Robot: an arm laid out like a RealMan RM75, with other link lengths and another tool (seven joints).
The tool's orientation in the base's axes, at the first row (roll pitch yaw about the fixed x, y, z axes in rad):
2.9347, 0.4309, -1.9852
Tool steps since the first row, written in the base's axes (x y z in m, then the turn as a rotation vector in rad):
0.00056, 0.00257, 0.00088, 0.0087, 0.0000, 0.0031
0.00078, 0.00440, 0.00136, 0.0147, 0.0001, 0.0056
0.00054, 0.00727, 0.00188, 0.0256, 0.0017, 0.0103
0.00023, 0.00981, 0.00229, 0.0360, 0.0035, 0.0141
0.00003, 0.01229, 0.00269, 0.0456, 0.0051, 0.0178
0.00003, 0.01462, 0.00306, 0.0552, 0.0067, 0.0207
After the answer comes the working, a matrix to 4 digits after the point.
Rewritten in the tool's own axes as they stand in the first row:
-0.00271, 0.00045, 0.00038, -0.0045, -0.0075, -0.0030
-0.00451, 0.00092, 0.00078, -0.0078, -0.0126, -0.0053
-0.00703, 0.00214, 0.00164, -0.0151, -0.0214, -0.0090
-0.00920, 0.00331, 0.00244, -0.0220, -0.0298, -0.0118
-0.01136, 0.00435, 0.00322, -0.0284, -0.0375, -0.0146
-0.01345, 0.00516, 0.00396, -0.0344, -0.0454, -0.0166

The tool's axes in the first row as the columns of a matrix, in the base's axes (rounded; the answer above uses it unrounded):
-0.3658, -0.9304, -0.0234
-0.8317, 0.3155, 0.4569
-0.4177, 0.1866, -0.8892

